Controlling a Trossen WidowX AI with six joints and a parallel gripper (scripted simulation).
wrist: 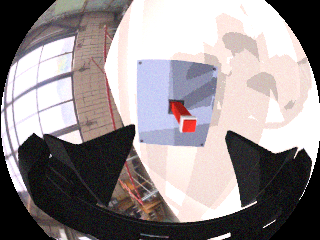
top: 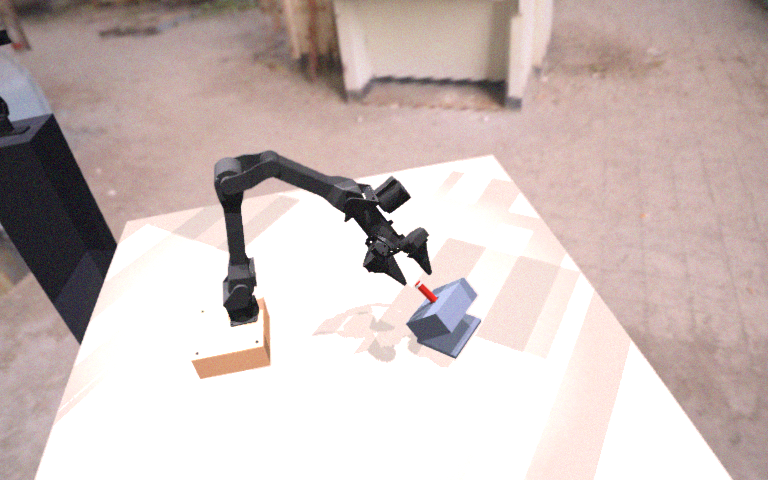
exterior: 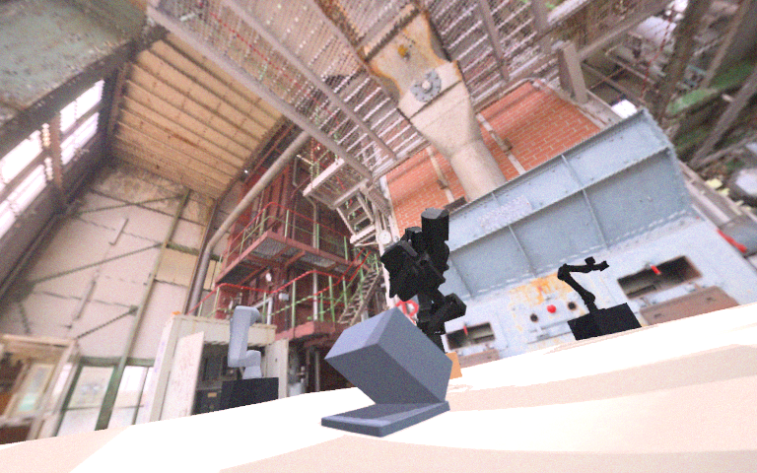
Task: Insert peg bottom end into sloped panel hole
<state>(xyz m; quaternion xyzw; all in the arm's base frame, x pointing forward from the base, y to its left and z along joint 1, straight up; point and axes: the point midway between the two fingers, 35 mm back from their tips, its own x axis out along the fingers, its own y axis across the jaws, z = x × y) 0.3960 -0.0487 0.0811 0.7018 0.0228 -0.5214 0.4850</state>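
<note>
Now: gripper tip 1 cm short of the red peg, 1 cm to the left of it and 2 cm above it. Round my gripper tip: sloped panel 4 cm ahead, 5 cm to the right, 6 cm below.
</note>
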